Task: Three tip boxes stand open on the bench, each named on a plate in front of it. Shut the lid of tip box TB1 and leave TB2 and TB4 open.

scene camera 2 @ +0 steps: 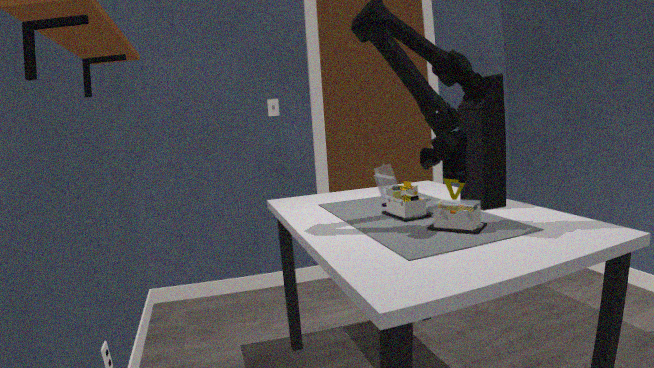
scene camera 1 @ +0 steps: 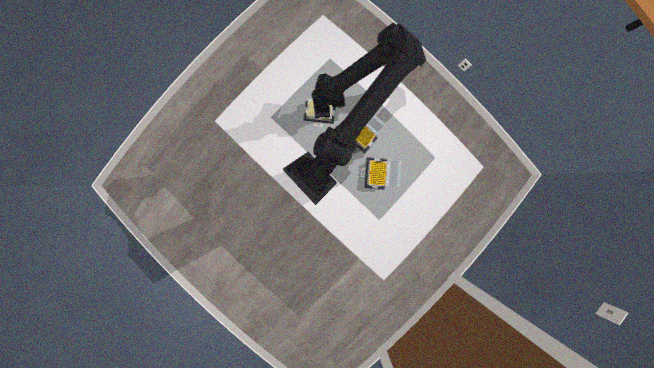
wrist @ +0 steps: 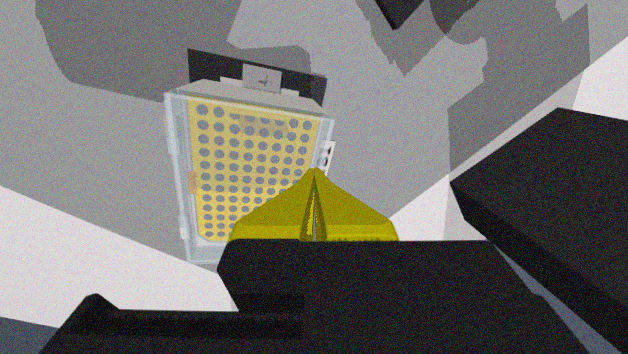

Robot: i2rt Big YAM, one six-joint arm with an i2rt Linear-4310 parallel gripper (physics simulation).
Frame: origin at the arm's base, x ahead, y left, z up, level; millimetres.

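Seen in the pictures: gripper, between the fingertips: (scene camera 2: 454, 199) (scene camera 1: 323, 115) (wrist: 314, 176); arm's base, origin of its link: (scene camera 2: 479, 90) (scene camera 1: 311, 177).
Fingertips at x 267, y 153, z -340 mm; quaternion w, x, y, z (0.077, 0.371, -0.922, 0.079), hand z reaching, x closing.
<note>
Offsets run from my fingertips to a thing's top centre. "spot": to the spot under its first point. Level surfaces: height alone.
Tip box TB1 @[10 mm ahead, 33 mm left, 0 mm up] (scene camera 1: 311, 109) (scene camera 2: 457, 219) (wrist: 245, 160) has a yellow rack. Its clear lid @[spot: 19 mm ahead, 82 mm left, 0 mm up] (scene camera 2: 467, 204) (wrist: 172, 130) lies flat over the rack and looks shut. Its name plate @[spot: 36 mm back, 2 mm right, 76 mm down] (wrist: 326, 156) is seen at a slant and cannot be read. My gripper (scene camera 2: 454, 196) (wrist: 314, 176) is shut and empty; its yellow tips are at the plate-side edge of the box in the wrist view and appear slightly above the box in scene camera 2. Two other tip boxes @[50 mm ahead, 198 mm right, 3 mm down] (scene camera 1: 366, 136) @[54 mm back, 380 mm right, 3 mm down] (scene camera 1: 377, 173) have uncovered yellow racks and raised clear lids; which is TB2 or TB4 cannot be read.
The boxes stand on a grey mat @[78 mm down] (scene camera 1: 407, 160) (scene camera 2: 410, 245) on the white table @[81 mm down] (scene camera 1: 385, 250) (scene camera 2: 370, 285). In scene camera 1 the black arm (scene camera 1: 372, 100) passes over the mat and partly hides TB1. The arm's black base (scene camera 1: 310, 178) (scene camera 2: 487, 145) stands at the table edge.
</note>
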